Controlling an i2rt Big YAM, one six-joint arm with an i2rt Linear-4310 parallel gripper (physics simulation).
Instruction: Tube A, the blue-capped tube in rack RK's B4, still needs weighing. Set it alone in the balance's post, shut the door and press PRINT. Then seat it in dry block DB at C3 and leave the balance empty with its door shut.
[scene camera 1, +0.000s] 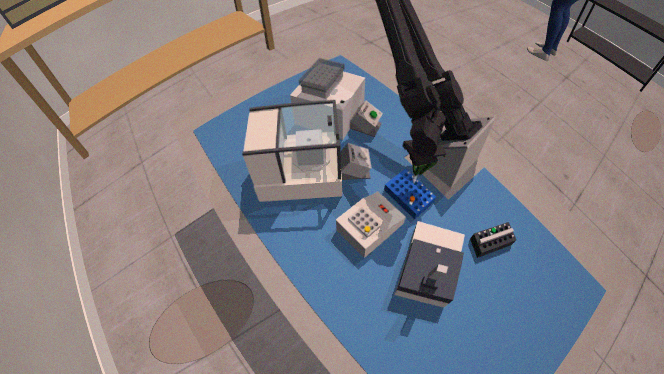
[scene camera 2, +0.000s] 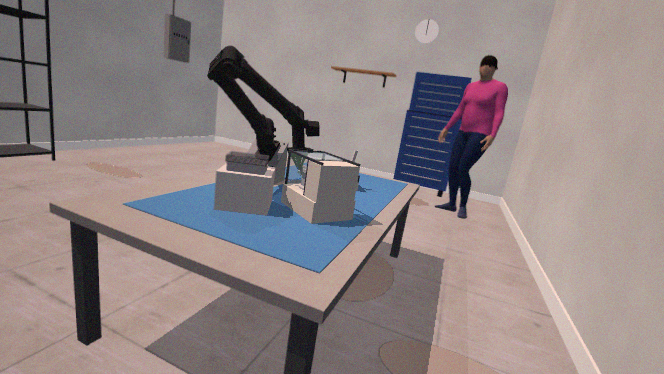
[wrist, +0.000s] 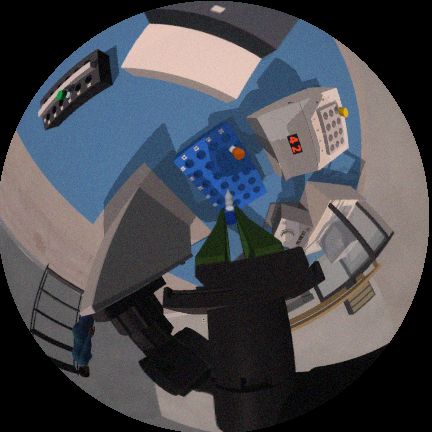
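Seen in the pictures: gripper, fingertip midpoint: (scene camera 1: 416, 174) (scene camera 2: 299, 168) (wrist: 229, 210); arm's base, origin of the base link: (scene camera 1: 462, 133) (scene camera 2: 267, 150) (wrist: 124, 295).
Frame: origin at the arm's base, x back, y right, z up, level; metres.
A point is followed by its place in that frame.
Observation:
My gripper (scene camera 1: 416, 172) {x -0.186, y 0.018, z -0.053 m} (wrist: 229, 210) {x -0.186, y 0.018, z -0.053 m} is shut on the blue-capped tube (scene camera 1: 414, 179) {x -0.194, y 0.017, z -0.069 m} (wrist: 229, 201) {x -0.191, y 0.016, z -0.063 m}. Its pale pointed end shows clear of the holes, above the near end of blue rack RK (scene camera 1: 416, 214) {x -0.246, y -0.048, z -0.116 m} (wrist: 252, 167) {x -0.241, y 0.026, z -0.113 m}. In the wrist view the blue cap is between the green fingertips. The glass-walled balance (scene camera 1: 300, 192) {x -0.436, y 0.215, z -0.108 m} (scene camera 2: 337, 192) {x -0.480, y 0.363, z -0.033 m} (wrist: 350, 230) {x -0.338, y 0.157, z 0.002 m} stands apart from the gripper; I cannot tell its door state. Dry block DB (scene camera 1: 392, 222) {x -0.327, y -0.027, z -0.085 m} (wrist: 300, 117) {x -0.330, y -0.014, z -0.084 m} shows red digits, 42 in the wrist view, and holds a yellow-capped tube (scene camera 1: 367, 229) {x -0.400, y -0.007, z -0.055 m} (wrist: 343, 112) {x -0.392, y -0.006, z -0.055 m}.
An orange-capped tube (scene camera 1: 412, 199) {x -0.235, y -0.016, z -0.088 m} (wrist: 238, 153) {x -0.232, y -0.015, z -0.088 m} stands in RK. A dial box (scene camera 1: 357, 161) {x -0.267, y 0.167, z -0.071 m} (wrist: 290, 230) {x -0.247, y 0.167, z -0.076 m} stands beside the balance, a green-button box (scene camera 1: 369, 118) {x -0.115, y 0.270, z -0.079 m} behind it. A dark-lidded machine (scene camera 1: 432, 265) {x -0.349, y -0.186, z -0.063 m} and a black rack (scene camera 1: 492, 246) {x -0.163, y -0.278, z -0.107 m} (wrist: 103, 67) {x -0.187, y -0.235, z -0.122 m} stand beyond RK.

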